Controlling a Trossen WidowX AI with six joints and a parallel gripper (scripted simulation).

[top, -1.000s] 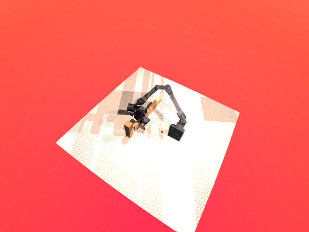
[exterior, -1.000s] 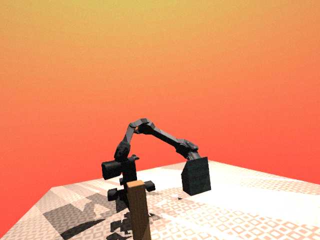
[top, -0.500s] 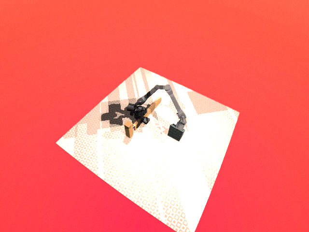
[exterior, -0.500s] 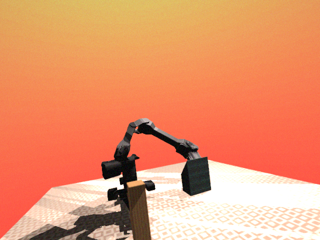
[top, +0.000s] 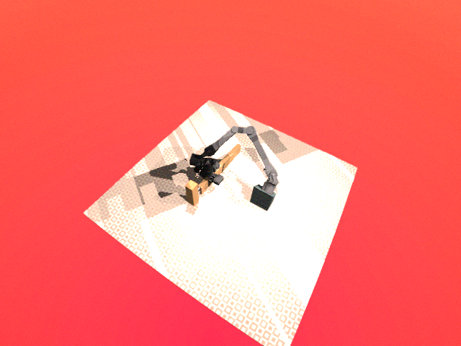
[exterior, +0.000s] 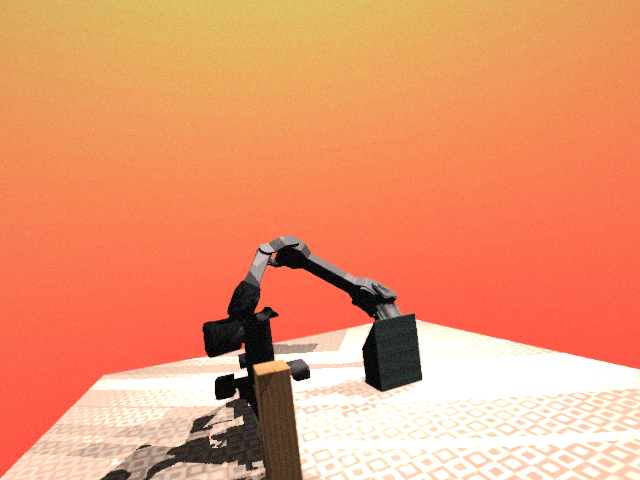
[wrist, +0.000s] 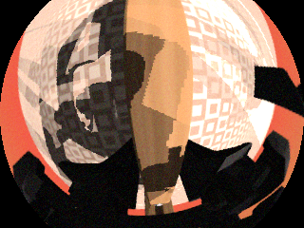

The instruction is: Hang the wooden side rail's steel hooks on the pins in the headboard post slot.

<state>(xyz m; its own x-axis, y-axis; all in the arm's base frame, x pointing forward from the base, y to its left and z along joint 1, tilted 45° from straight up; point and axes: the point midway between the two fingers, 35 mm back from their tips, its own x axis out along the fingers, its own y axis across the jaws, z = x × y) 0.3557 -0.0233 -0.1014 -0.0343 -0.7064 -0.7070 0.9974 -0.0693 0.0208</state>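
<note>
Now: the wooden headboard post 150 mm to the left of my gripper tip, 60 mm above it and 10 mm ahead of it.
</note>
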